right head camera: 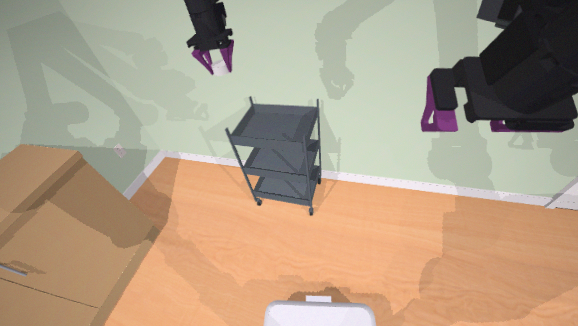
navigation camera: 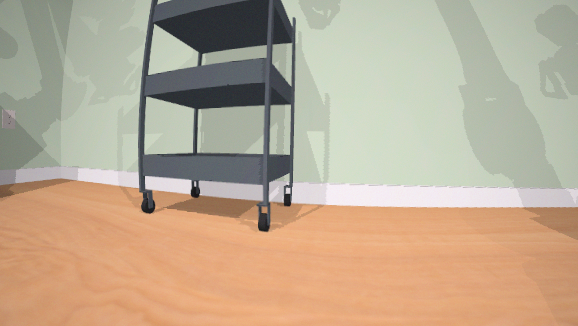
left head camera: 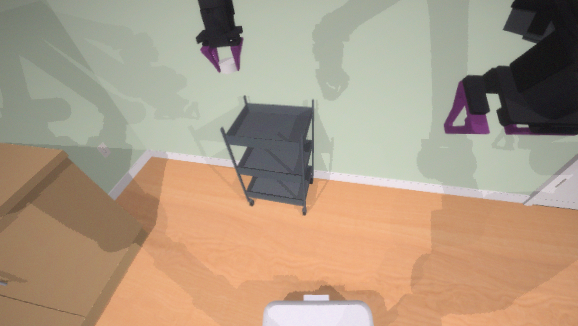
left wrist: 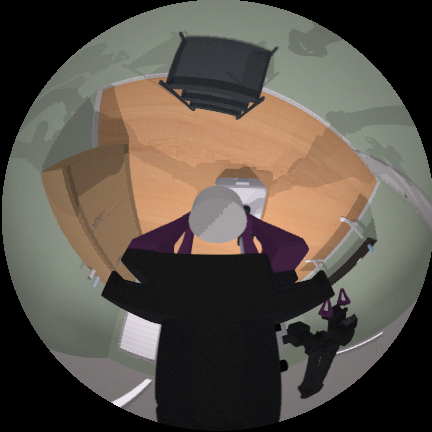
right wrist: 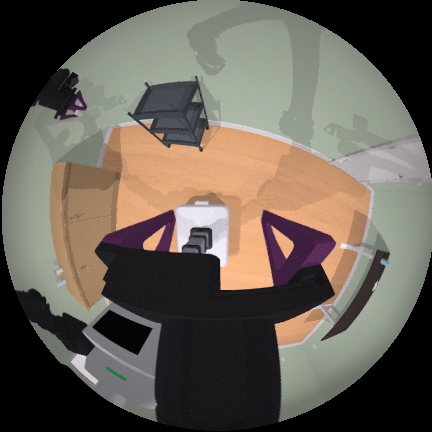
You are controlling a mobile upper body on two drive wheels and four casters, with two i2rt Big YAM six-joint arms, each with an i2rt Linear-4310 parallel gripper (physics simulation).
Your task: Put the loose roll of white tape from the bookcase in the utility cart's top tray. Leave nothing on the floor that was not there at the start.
Path:
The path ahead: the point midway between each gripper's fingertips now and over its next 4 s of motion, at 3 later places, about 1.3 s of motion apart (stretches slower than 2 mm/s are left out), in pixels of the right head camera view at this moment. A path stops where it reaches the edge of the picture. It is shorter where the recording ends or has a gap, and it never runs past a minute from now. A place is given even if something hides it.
My left gripper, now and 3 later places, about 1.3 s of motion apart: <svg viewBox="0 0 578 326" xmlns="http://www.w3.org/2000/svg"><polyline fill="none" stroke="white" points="222,72 247,34 253,25 266,90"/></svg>
My right gripper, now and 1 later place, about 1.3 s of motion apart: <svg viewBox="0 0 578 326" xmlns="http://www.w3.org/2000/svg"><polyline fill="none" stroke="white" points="457,127 392,41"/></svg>

